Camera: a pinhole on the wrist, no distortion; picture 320 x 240 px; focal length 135.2 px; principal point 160.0 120.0 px. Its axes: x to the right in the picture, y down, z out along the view. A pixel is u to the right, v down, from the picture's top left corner.
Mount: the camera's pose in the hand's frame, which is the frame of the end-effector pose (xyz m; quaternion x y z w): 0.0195 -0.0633 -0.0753 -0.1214 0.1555 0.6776 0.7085
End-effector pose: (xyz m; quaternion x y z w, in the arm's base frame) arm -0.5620 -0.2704 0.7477 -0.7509 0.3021 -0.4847 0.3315
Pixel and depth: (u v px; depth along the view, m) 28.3 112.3 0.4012
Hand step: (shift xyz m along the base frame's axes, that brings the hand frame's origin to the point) 0.4662 0.2132 0.1040
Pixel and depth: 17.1 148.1 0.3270
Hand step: 0.3550 0.2579 0.0661
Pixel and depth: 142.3 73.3 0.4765
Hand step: 0.4197 -0.1148 -0.0504
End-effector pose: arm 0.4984 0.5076 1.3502 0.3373 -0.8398 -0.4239 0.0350
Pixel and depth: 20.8 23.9 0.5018
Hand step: -0.2980 0.0125 -0.7226
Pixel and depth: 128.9 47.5 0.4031
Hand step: -0.3045 0.0686 -0.2687
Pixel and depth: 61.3 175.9 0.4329
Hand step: 0.0525 0.3240 -0.3879
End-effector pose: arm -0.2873 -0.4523 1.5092 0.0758 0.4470 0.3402 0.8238
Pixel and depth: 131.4 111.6 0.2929
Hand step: 0.1955 0.0647 0.0888
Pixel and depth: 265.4 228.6 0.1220
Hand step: -0.0593 0.0156 0.0821
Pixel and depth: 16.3 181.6 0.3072
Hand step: 0.3433 -0.1922 0.1749
